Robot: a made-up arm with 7 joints.
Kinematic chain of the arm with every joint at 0, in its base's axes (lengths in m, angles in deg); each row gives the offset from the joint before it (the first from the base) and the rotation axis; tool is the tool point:
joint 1: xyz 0 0 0.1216 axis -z
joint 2: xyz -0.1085 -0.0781 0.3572 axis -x
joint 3: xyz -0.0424 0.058 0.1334 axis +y
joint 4: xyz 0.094 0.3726 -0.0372 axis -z
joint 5: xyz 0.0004 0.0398 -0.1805 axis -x
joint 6: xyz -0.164 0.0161 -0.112 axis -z
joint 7: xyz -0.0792 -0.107 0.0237 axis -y
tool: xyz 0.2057 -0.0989 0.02
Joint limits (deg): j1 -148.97..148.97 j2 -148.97..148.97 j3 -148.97..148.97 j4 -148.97..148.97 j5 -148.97..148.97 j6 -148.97..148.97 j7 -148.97..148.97
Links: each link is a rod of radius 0.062 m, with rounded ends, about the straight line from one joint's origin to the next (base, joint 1, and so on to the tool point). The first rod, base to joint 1, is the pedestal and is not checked.
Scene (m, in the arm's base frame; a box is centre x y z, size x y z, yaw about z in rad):
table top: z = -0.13
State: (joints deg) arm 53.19 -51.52 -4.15 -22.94 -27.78 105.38 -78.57
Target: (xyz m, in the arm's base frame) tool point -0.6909 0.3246 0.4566
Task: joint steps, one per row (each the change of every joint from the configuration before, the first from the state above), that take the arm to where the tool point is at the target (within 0.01 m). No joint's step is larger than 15 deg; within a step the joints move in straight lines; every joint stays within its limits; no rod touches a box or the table.
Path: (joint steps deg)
1: -12.67 6.86 5.09 -0.32 1.48 -1.05 -1.33
2: -12.68 6.87 5.08 -0.33 1.49 -1.06 -1.34
3: -12.67 6.86 5.09 -0.32 1.48 -1.05 -1.33
4: -12.67 6.87 5.09 -0.33 1.48 -1.06 -1.34
5: -12.68 6.86 5.09 -0.32 1.49 -1.05 -1.33

